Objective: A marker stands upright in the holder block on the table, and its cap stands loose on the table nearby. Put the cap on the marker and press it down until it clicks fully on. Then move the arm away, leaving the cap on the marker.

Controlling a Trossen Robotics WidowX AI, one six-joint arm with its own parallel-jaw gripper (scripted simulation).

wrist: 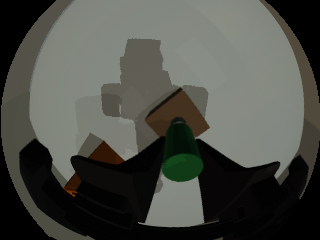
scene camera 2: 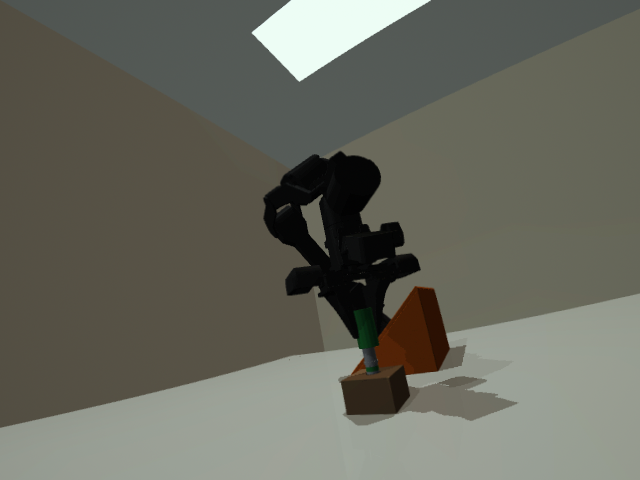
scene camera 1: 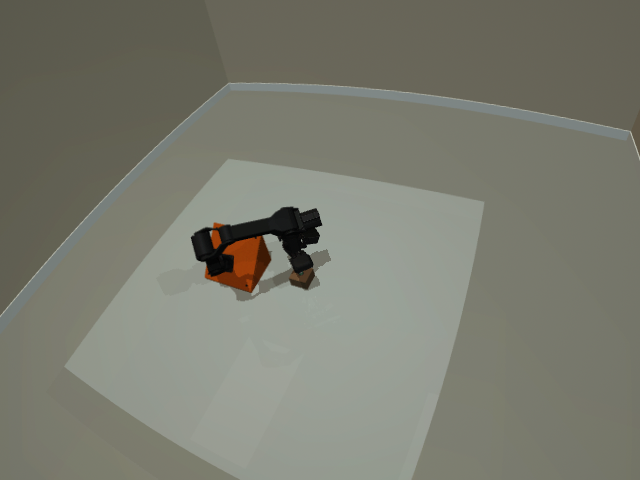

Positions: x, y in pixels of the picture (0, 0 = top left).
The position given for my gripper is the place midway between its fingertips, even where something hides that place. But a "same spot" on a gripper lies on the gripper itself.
My gripper shows in the wrist view, in scene camera 2 and in scene camera 1 (298, 264). A green cap shows in the wrist view and in scene camera 2; in scene camera 1 it is hidden by my gripper. One and the same spot on my gripper: (wrist: 121, 194) is (scene camera 2: 374, 282). One and the same spot on the green cap: (wrist: 182, 161) is (scene camera 2: 367, 308).
